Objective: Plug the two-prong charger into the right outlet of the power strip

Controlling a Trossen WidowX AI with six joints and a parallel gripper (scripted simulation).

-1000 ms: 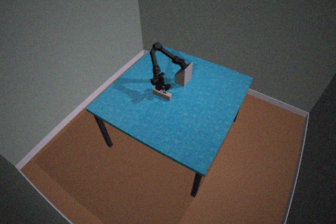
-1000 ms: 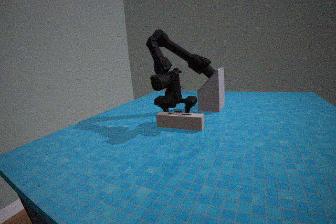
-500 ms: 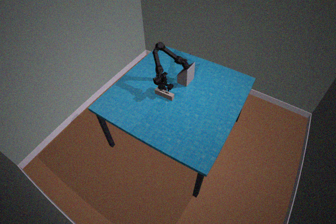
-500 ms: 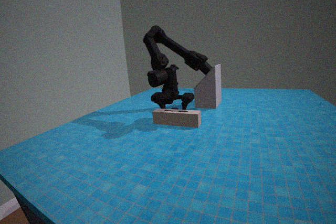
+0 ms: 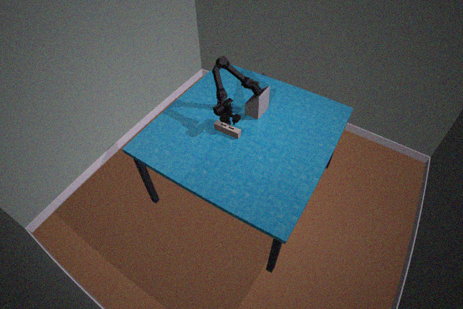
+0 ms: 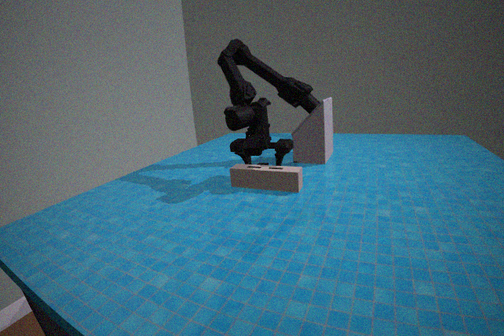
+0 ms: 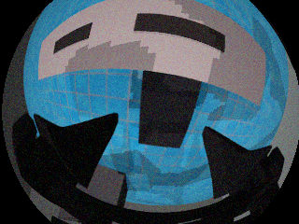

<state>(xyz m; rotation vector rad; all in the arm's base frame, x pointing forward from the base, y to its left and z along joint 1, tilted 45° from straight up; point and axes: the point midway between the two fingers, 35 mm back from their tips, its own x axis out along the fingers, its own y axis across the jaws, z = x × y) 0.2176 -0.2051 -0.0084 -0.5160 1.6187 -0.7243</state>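
Right now the black two-prong charger is 4 cm ahead of my gripper tip and 1 cm above it.
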